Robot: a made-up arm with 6 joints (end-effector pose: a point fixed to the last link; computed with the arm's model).
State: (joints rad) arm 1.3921 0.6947 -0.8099 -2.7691 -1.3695 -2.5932
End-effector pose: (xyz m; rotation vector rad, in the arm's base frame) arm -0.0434 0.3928 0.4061 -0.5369 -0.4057 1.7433
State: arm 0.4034 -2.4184 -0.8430 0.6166 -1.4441 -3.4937
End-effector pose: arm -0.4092 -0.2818 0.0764 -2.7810 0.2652 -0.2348
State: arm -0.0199 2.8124 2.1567 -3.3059 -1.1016 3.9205
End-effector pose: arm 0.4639 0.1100 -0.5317 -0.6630 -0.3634 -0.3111
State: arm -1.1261 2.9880 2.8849 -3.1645 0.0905 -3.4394
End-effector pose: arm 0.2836 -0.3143 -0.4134 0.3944 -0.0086 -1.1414
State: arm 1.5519 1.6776 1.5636 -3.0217 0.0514 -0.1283
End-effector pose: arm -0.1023 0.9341 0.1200 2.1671 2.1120 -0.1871
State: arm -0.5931 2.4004 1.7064 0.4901 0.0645 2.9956
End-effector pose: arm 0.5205 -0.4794 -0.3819 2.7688 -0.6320 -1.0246
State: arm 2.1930 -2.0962 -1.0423 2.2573 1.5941 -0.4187
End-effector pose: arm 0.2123 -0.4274 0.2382 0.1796 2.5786 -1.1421
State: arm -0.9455 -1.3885 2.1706 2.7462 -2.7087 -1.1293
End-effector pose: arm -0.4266 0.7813 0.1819 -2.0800 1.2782 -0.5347
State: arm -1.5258 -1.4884 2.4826 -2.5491 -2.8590 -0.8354
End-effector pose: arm 0.0603 0.8895 0.1046 -1.8597 0.8821 -1.4241
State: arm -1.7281 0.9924 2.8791 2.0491 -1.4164 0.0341
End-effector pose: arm 0.0036 -0.3321 0.8424 0.1099 0.3022 2.4684
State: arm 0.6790 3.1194 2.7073 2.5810 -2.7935 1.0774
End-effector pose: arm 0.1884 0.2835 -0.4571 -1.5919 1.7132 -2.0122
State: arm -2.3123 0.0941 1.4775 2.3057 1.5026 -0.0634
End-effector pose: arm 0.0402 -0.0760 1.1844 -2.1756 1.9925 -0.1386
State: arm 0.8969 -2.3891 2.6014 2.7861 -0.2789 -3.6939
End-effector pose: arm -0.2779 -0.1665 -0.5094 0.2875 1.1426 0.2516
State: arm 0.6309 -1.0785 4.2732 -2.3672 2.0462 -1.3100
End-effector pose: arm -0.4029 -0.1874 0.2336 1.1867 -1.5419 -1.3122
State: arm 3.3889 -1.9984 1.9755 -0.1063 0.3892 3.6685
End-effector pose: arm 0.7370 0.3100 -0.2452 -0.4977 1.1487 0.5097
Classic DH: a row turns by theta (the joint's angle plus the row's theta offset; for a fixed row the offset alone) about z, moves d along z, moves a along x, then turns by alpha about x. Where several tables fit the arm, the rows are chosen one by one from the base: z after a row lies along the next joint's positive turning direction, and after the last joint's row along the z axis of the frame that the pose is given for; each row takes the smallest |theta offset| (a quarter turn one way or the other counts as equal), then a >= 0, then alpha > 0; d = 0 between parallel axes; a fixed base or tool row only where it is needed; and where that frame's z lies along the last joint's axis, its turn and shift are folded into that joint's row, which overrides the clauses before.
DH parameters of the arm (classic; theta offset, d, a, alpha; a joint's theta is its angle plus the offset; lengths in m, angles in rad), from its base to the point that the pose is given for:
joint 1: 0 0.2367 0 -1.5708
joint 2: -1.5708 0 0.6282 3.1416
joint 3: 0 0 0 -1.5708
joint 4: 0 -0.311 0 1.5708
joint 5: 0 0.1208 0 -1.5708
joint 6: 1.5708 0 0 1.5708
tool (fixed): -1.5708 0 0 0

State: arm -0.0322 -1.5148 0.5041 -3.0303 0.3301 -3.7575
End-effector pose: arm -0.7456 0.1441 0.5580 0.3849 -1.6635 0.3808
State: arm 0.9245 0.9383 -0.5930 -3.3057 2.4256 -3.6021
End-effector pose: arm 0.2293 0.5018 0.2981 1.1176 -2.1336 0.8977
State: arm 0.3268 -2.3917 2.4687 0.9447 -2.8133 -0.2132
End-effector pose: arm -0.2476 -0.1587 -0.5162 1.3146 -1.6800 1.1218
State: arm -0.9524 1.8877 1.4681 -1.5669 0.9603 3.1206
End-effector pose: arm 0.4818 -0.6780 -0.1961 -1.0030 1.7895 -1.0749
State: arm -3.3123 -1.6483 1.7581 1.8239 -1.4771 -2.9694
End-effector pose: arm 0.8777 -0.1820 -0.0062 -1.4064 -0.8474 1.2828
